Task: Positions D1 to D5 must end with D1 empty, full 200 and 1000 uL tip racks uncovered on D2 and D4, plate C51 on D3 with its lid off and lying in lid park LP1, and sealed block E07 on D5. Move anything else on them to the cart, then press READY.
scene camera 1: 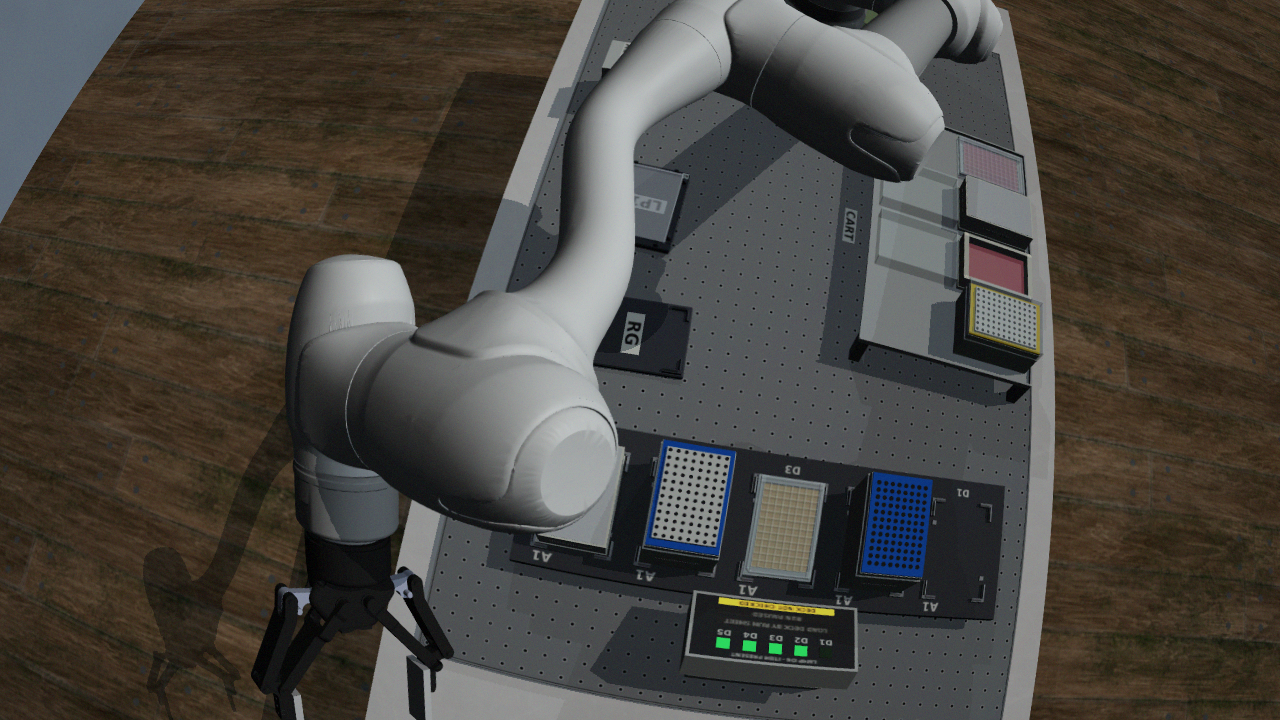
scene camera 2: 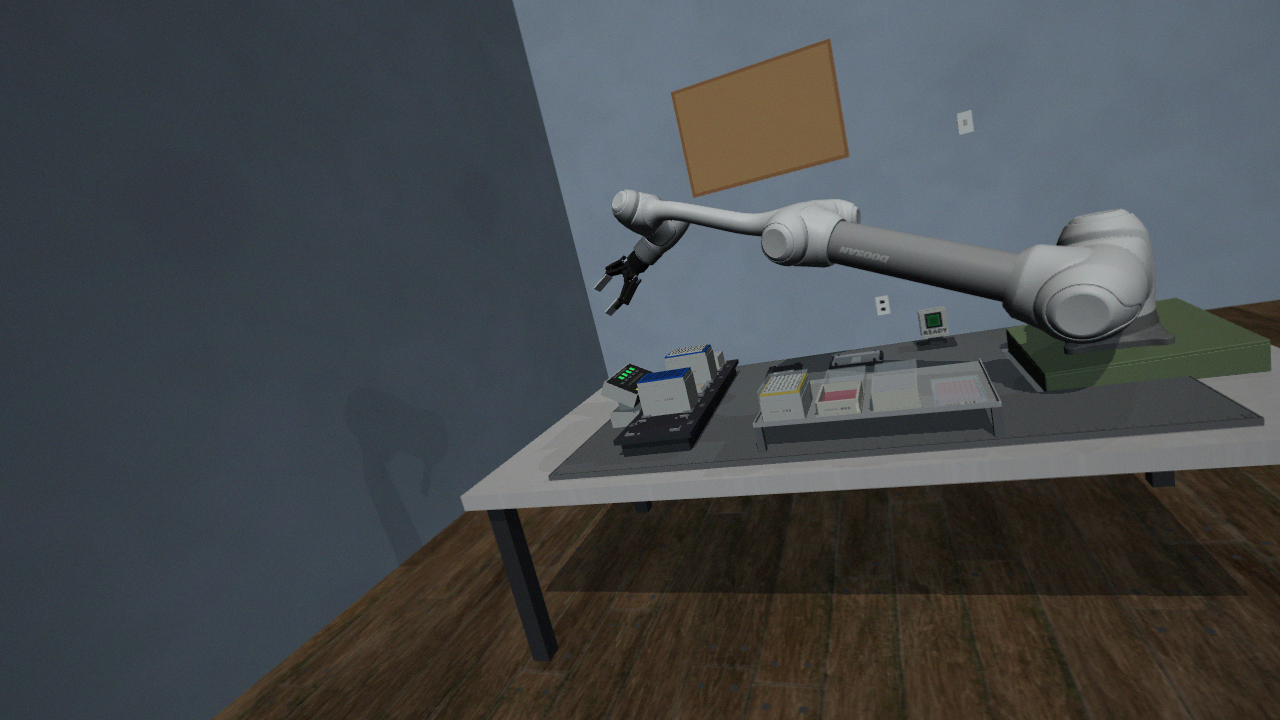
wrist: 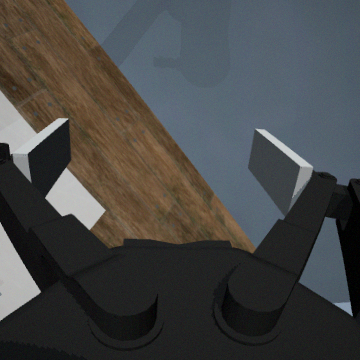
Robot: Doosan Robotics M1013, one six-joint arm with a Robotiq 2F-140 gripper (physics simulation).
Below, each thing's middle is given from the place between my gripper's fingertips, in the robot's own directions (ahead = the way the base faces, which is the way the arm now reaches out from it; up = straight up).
Labels:
I see the tan tip box [scene camera 1: 783, 536] 420 mm behind my hand, 300 mm to the left of it and 250 mm below it. The rest, counted from my hand: cart tray [scene camera 1: 899, 309] 940 mm behind, 420 mm to the left, 250 mm below; LP1 pad [scene camera 1: 654, 246] 820 mm behind, 30 mm to the right, 300 mm below; black RG pad [scene camera 1: 644, 336] 620 mm behind, 30 mm to the left, 310 mm below.

